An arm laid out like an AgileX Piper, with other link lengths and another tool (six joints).
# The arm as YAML. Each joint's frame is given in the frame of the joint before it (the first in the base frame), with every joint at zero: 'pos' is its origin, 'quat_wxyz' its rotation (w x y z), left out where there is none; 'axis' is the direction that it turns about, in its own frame. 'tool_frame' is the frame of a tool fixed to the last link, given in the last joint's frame.
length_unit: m
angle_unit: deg
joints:
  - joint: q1
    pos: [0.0, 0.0, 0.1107]
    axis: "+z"
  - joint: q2
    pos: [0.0, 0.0, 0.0]
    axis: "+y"
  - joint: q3
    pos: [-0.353, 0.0, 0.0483]
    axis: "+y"
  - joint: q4
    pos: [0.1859, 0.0, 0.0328]
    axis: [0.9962, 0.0, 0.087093]
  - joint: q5
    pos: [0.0, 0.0, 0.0]
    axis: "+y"
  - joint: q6
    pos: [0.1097, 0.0, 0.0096]
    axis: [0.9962, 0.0, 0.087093]
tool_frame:
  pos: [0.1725, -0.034, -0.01]
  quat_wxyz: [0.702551, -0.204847, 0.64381, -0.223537]
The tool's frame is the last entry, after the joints.
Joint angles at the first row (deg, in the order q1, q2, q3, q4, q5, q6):
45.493 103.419 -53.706 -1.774 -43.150 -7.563
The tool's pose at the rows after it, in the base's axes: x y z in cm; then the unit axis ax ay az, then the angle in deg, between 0 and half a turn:
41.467, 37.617, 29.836, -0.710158, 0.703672, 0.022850, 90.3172
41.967, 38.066, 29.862, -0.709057, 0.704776, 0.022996, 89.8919
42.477, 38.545, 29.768, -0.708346, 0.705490, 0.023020, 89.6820
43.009, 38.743, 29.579, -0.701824, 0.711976, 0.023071, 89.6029
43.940, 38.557, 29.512, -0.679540, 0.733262, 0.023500, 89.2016
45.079, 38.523, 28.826, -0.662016, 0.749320, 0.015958, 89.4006
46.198, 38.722, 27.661, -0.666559, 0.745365, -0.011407, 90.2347
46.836, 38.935, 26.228, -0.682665, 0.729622, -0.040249, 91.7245
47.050, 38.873, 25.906, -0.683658, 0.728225, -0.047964, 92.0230
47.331, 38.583, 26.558, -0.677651, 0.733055, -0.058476, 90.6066
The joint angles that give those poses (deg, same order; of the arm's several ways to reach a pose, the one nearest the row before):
45.494 104.148 -53.944 -1.537 -44.931 -7.564
45.493 105.194 -55.273 -1.407 -45.071 -7.563
45.493 106.297 -56.694 -1.322 -44.962 -7.563
45.492 107.199 -57.751 -0.579 -44.880 -7.562
45.493 108.158 -59.128 1.904 -44.880 -7.563
45.493 109.881 -60.705 4.435 -44.880 -8.435
45.493 112.151 -62.214 6.162 -44.879 -11.519
45.492 114.029 -62.718 6.768 -44.880 -14.842
45.494 114.475 -62.815 7.284 -45.002 -15.731
45.625 114.610 -62.814 8.610 -46.713 -16.715

